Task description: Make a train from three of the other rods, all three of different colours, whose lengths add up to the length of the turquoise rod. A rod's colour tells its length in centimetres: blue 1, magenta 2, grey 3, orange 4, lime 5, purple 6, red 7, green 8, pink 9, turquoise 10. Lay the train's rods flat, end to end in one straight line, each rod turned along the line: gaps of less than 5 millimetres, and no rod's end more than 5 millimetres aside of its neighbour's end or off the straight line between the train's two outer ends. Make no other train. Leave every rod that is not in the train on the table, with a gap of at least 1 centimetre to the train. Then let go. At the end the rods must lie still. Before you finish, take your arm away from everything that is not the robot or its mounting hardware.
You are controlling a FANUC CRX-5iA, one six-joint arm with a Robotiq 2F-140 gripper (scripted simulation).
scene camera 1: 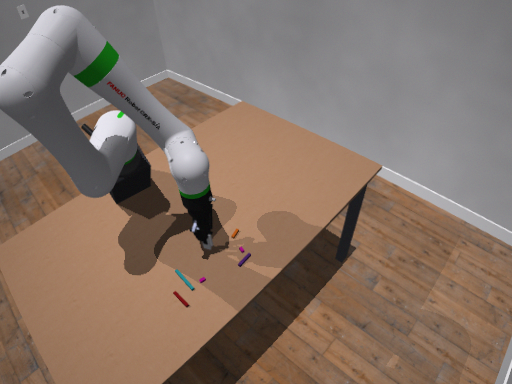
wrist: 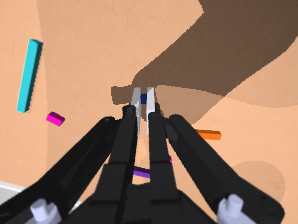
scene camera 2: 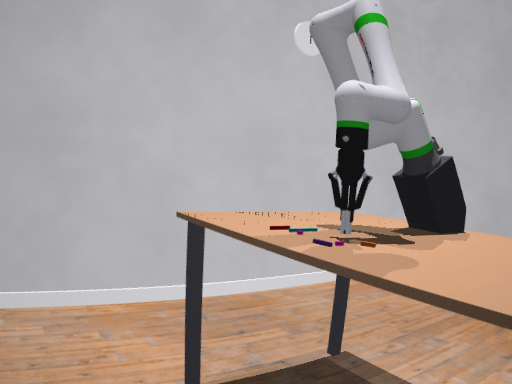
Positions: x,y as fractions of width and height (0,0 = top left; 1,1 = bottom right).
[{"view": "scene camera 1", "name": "my gripper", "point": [0.41,0.64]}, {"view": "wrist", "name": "my gripper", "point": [0.48,0.44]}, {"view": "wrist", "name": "turquoise rod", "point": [0.12,0.22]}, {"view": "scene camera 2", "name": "my gripper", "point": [0.67,0.61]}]
